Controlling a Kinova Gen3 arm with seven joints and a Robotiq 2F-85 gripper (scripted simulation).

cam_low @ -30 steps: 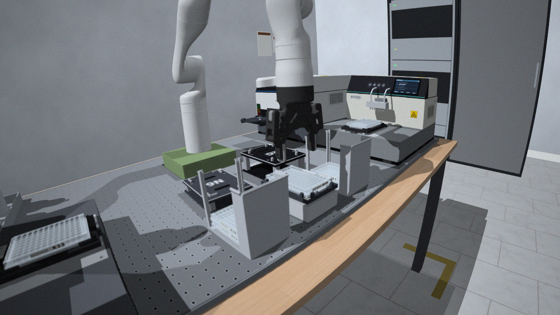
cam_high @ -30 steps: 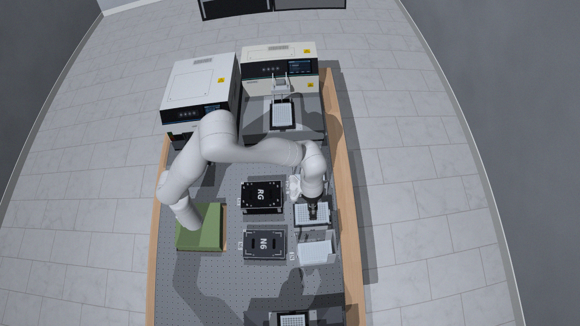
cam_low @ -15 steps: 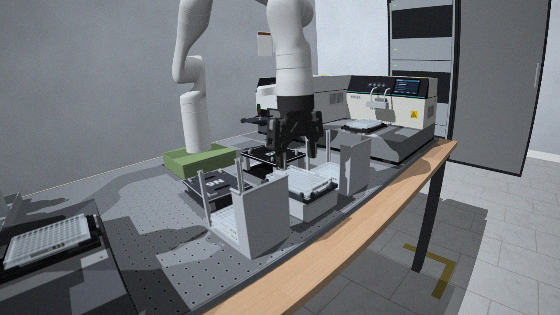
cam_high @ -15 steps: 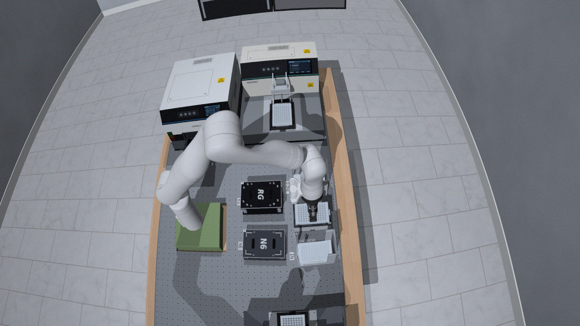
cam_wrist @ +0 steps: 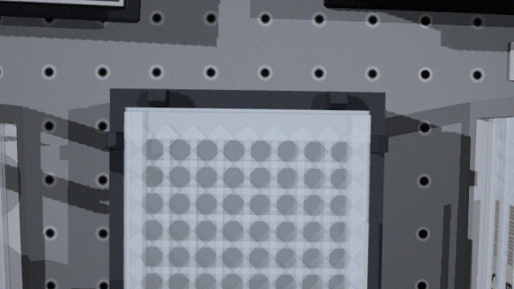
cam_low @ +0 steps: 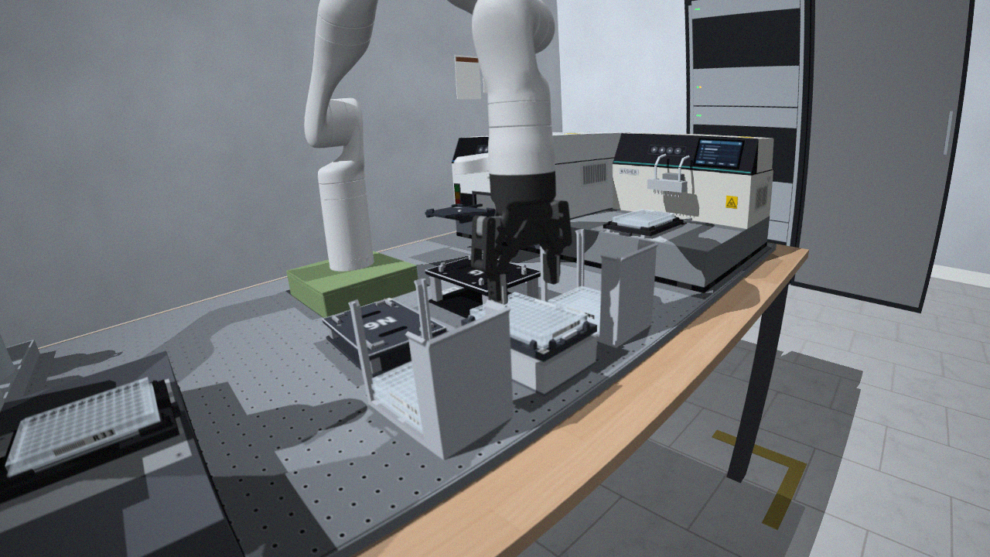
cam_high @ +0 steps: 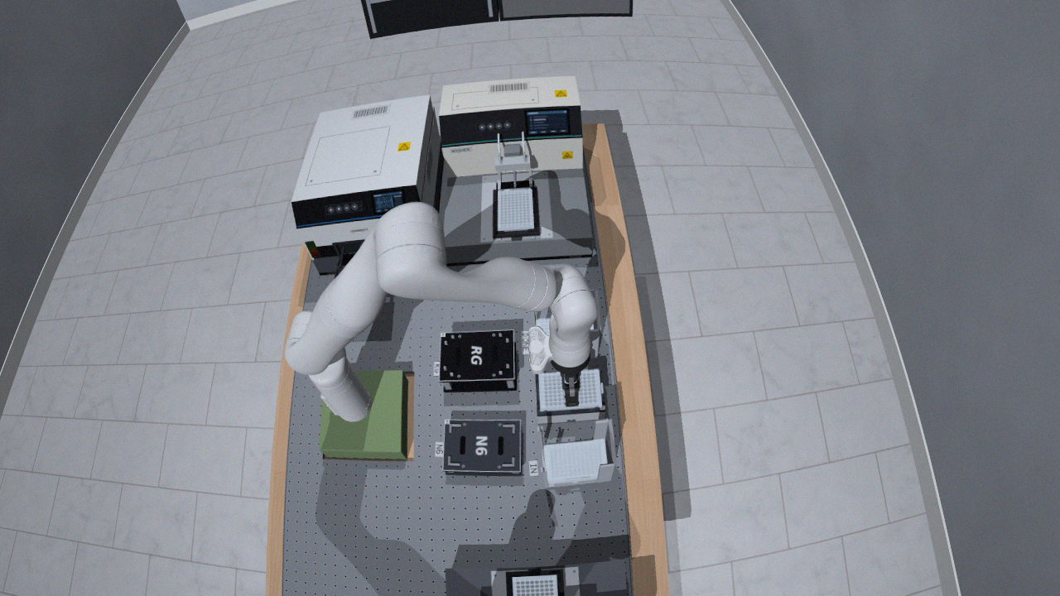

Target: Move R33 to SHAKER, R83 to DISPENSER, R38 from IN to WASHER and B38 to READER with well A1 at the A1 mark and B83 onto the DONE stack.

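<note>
Now: the plate B38 4 cm below my hand. Also, from my hand: RG nest (20 cm behind, 9 cm to the left, 4 cm below); then plate R38 (15 cm to the right, 7 cm below, 1 cm ahead); then plate B83 (15 cm to the left, 7 cm below).
</note>
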